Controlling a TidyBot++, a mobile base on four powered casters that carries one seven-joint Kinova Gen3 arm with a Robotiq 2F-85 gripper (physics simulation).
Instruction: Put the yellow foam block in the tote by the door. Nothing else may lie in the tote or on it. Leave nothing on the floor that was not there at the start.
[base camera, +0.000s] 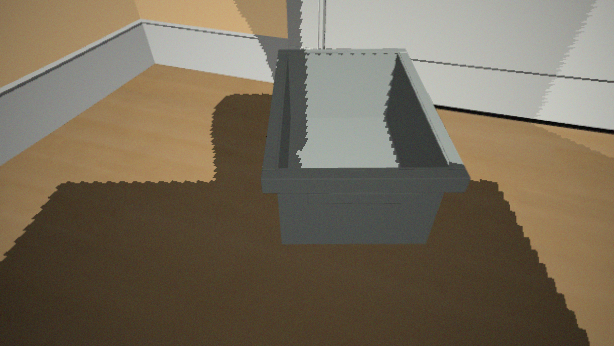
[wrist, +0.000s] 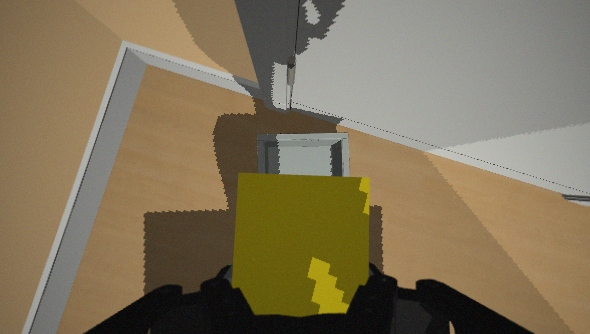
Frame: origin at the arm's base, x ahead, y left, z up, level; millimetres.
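Seen in the pictures: gripper, fingertip midpoint: (wrist: 298, 271).
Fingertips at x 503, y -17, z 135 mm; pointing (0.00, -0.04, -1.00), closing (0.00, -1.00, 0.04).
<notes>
A point is followed by its place in that frame.
The yellow foam block (wrist: 300, 225) @(x 539, y -17, z 177 mm) is held between the fingers of my gripper (wrist: 298, 271) @(x 503, y -17, z 135 mm), which is shut on it, in the wrist view. The grey tote (base camera: 365, 181) @(x 352, y -53, z -280 mm) (wrist: 344, 136) @(x 644, y -142, z -277 mm) stands on the floor by the door. In the base camera view its open top and part of its inside show, and no object shows in it. In the wrist view the block hides the near part of the tote, and the tote's far part shows beyond the block's upper edge. The block and gripper do not show in the base camera view.
The pale door (base camera: 475, 35) @(x 657, y -255, z -261 mm) (wrist: 440, 70) @(x 678, y -191, z 1 mm) stands behind the tote, with a handle (wrist: 291, 72) @(x 714, y -23, z -93 mm) in the wrist view. A tan wall with a white baseboard (base camera: 80, 92) @(x 672, y 402, z -365 mm) (wrist: 95, 175) @(x 571, y 435, z -346 mm) meets a corner at the left. Dark shadow lies on the wooden floor (base camera: 165, 120) @(x 633, y 252, z -397 mm) (wrist: 175, 130) @(x 684, y 270, z -397 mm) around the tote.
</notes>
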